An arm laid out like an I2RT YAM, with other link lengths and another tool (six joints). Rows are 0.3 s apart.
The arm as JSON. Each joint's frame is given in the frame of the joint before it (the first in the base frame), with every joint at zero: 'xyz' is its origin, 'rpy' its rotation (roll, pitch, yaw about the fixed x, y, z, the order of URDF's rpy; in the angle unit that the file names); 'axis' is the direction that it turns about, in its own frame. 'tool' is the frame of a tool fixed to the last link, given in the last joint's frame.
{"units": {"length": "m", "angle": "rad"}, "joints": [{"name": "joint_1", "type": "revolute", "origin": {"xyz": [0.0, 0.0, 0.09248], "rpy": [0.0, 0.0, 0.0]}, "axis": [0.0, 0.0, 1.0]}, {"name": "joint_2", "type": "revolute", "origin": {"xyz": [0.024, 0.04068, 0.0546], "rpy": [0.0, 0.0, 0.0]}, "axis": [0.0, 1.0, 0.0]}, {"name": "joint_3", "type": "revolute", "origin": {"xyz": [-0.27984, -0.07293, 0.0], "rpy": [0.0, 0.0, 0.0]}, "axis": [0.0, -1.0, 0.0]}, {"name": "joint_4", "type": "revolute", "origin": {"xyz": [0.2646, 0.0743, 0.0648], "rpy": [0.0, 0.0, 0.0]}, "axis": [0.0, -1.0, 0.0]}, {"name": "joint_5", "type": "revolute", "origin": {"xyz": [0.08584, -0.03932, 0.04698], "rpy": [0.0, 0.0, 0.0]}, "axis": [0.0, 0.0, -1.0]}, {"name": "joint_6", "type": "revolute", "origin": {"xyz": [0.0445, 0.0, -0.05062], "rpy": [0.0, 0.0, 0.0]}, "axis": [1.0, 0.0, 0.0]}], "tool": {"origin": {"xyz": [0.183, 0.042, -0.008], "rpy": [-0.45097, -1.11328, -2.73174]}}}
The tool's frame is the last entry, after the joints.
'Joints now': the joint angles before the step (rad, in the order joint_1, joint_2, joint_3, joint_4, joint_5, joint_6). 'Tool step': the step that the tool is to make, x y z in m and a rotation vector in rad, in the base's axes. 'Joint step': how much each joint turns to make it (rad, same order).
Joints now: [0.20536, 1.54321, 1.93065, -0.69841, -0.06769, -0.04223]
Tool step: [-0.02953, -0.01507, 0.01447, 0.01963, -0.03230, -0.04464]
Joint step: [-0.00056, -0.11988, -0.09165, 0.00860, 0.03856, 0.02484]
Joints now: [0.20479, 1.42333, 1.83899, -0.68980, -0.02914, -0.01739]
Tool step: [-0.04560, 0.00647, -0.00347, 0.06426, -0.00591, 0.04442]
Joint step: [0.00837, -0.16328, -0.17416, 0.03275, -0.05086, 0.05020]
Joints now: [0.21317, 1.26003, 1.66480, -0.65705, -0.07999, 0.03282]
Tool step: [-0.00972, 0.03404, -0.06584, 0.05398, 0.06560, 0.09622]
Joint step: [0.04373, -0.07443, -0.28380, 0.16399, -0.06895, 0.05127]
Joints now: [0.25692, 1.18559, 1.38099, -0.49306, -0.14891, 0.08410]
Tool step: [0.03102, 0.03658, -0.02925, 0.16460, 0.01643, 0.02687]
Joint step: [0.04275, 0.07269, -0.15919, 0.28792, -0.02821, 0.16326]
